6 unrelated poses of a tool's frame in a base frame.
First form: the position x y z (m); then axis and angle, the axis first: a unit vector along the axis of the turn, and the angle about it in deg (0 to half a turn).
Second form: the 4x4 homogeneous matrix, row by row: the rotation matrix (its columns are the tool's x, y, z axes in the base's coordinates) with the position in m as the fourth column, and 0 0 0 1 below. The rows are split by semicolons. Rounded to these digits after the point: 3 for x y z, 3 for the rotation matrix.
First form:
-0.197 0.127 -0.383 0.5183 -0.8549 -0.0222 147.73
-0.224 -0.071 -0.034 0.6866 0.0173 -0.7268 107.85
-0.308 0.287 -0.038 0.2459 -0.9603 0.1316 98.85
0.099 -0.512 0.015 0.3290 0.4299 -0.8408 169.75
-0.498 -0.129 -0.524 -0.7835 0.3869 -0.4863 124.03
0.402 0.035 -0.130 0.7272 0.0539 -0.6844 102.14
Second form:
-0.350 -0.806 -0.478 -0.197; -0.830 0.503 -0.242 0.127; 0.435 0.312 -0.845 -0.383; 0 0 0 1
0.309 0.707 -0.636 -0.224; -0.676 -0.306 -0.670 -0.071; -0.668 0.637 0.384 -0.034; 0 0 0 1
-0.084 -0.403 -0.912 -0.308; -0.142 0.910 -0.389 0.287; 0.986 0.097 -0.134 -0.038; 0 0 0 1
-0.769 0.430 -0.472 0.099; 0.131 -0.617 -0.776 -0.512; -0.625 -0.659 0.419 0.015; 0 0 0 1
0.398 -0.070 0.915 -0.498; -0.876 -0.326 0.356 -0.129; 0.274 -0.943 -0.191 -0.524; 0 0 0 1
0.430 0.716 -0.550 0.402; -0.622 -0.207 -0.756 0.035; -0.655 0.666 0.357 -0.130; 0 0 0 1

